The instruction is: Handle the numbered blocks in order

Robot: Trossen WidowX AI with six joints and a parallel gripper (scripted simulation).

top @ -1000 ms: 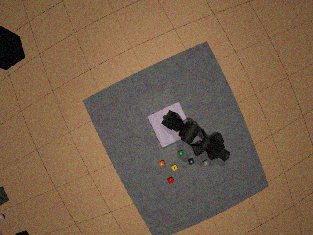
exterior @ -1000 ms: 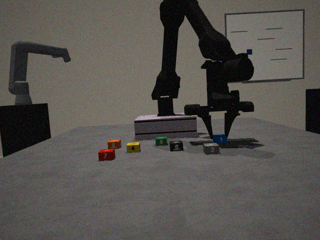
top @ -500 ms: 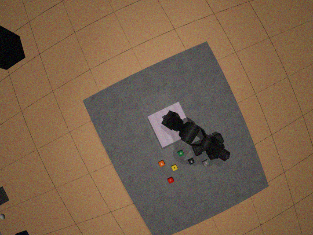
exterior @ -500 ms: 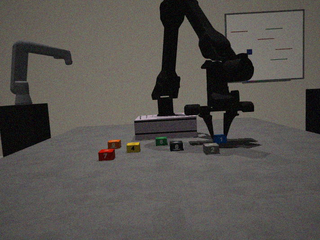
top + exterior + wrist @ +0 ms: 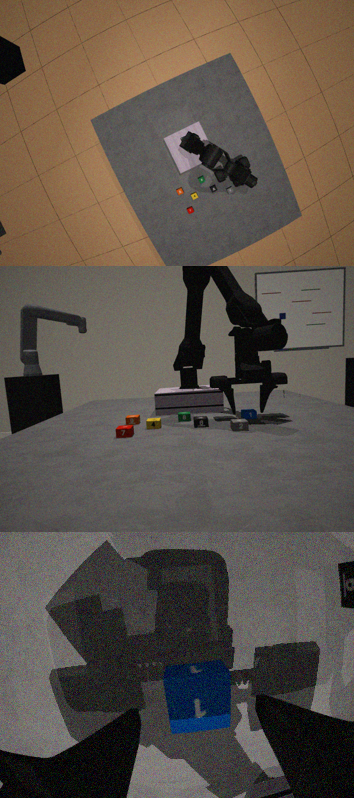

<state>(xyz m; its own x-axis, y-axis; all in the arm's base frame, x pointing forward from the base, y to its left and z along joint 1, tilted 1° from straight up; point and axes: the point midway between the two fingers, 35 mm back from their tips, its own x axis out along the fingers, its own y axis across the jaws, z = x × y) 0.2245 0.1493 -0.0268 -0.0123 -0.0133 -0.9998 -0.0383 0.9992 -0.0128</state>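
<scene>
Right now my gripper tip is 10 mm short of the blue 1 block. The rest, counted from my gripper tip: grey 2 block: 120 mm ahead, 40 mm to the right; then green 8 block: 170 mm to the right; then black 6 block: 130 mm to the right, 70 mm ahead.
</scene>
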